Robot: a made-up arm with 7 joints. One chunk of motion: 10 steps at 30 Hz.
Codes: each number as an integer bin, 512 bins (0 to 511) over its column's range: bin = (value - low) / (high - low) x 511, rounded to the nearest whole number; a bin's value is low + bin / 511 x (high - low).
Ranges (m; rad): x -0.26..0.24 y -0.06..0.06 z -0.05..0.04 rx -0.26..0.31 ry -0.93..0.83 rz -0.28..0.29
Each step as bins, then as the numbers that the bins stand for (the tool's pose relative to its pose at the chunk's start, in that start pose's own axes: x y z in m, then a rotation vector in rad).
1 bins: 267 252 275 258 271 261
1 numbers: 0.0013 -0.0008 -0.0016 0.0278 0.0034 0.0111
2 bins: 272 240 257 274 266 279
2 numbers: 0.0061 -0.0036 -0.0047 0.0456 -0.0138 0.0312
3 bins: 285 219 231 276 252 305
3 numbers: 0.0189 -0.0086 -0.0093 0.0479 -0.0621 0.0602
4 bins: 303 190 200 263 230 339
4 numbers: 0.0365 -0.0154 -0.0148 0.0334 -0.1378 0.0981
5 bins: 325 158 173 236 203 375
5 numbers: 0.0580 -0.0229 -0.0195 0.0032 -0.2308 0.1383
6 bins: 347 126 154 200 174 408
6 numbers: 0.0795 -0.0304 -0.0229 -0.0369 -0.3307 0.1751
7 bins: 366 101 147 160 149 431
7 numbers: 0.0981 -0.0363 -0.0241 -0.0815 -0.4168 0.2008
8 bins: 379 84 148 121 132 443
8 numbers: 0.1108 -0.0403 -0.0239 -0.1250 -0.4754 0.2141
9 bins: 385 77 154 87 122 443
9 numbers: 0.1167 -0.0419 -0.0229 -0.1630 -0.5098 0.2141
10 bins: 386 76 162 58 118 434
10 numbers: 0.1177 -0.0422 -0.0215 -0.1953 -0.5236 0.2041
